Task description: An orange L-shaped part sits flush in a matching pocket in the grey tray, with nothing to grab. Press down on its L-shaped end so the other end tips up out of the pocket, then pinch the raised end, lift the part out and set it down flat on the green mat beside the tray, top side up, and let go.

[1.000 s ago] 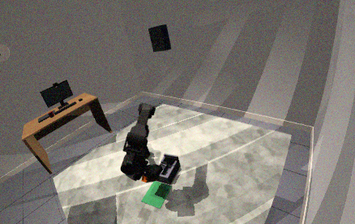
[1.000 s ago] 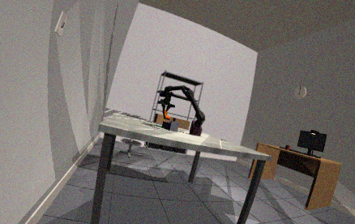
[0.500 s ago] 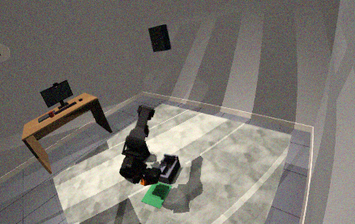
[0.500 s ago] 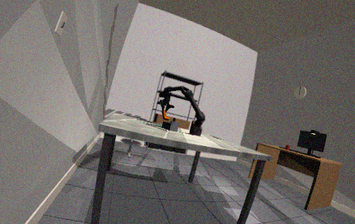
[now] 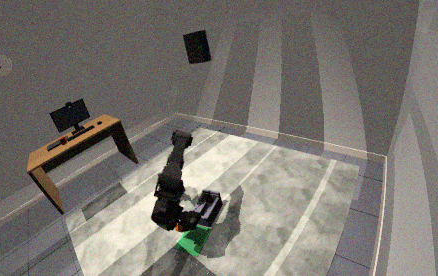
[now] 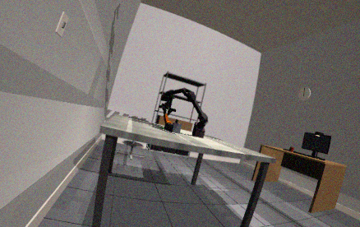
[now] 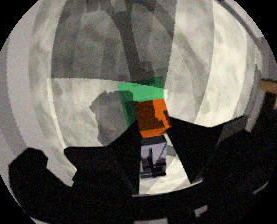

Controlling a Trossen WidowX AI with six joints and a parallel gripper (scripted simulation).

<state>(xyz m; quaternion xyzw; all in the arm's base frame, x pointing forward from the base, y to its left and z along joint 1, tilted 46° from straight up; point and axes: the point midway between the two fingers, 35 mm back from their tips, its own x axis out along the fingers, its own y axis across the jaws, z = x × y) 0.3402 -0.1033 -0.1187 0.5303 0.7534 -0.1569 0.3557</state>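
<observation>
The green mat is 1 cm behind my gripper tip, 2 cm to the left of it and 14 cm below it. Round my gripper tip: orange L-shaped part: 3 cm behind, 2 cm to the left, 3 cm below.
</observation>
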